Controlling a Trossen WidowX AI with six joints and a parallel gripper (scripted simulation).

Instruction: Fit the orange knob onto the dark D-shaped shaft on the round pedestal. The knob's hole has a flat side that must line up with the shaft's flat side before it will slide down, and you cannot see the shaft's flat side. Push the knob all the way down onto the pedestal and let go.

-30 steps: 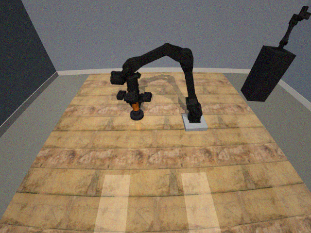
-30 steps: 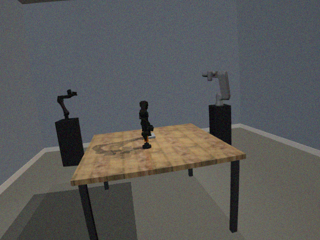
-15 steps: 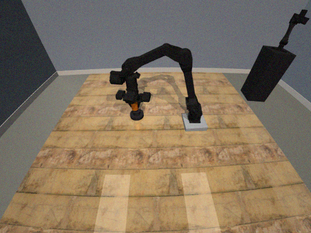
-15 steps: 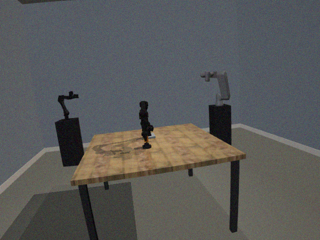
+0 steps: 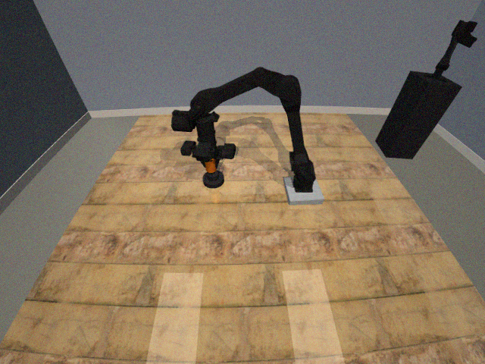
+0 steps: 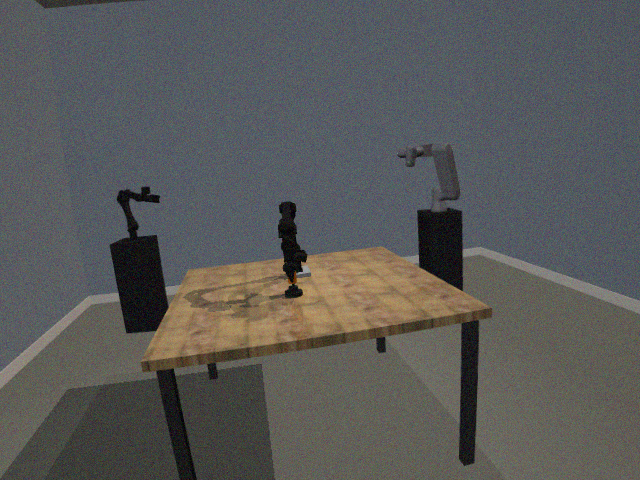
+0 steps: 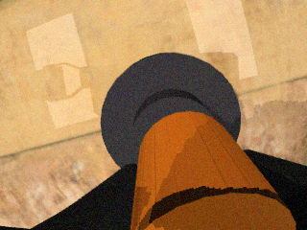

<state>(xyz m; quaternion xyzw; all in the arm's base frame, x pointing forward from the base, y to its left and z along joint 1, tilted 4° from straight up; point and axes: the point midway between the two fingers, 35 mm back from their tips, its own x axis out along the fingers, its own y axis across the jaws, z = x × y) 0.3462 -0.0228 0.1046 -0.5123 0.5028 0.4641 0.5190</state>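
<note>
The orange knob lies 2 cm above my gripper tip. The rest, counted from my gripper tip: pedestal (4 cm below).
</note>
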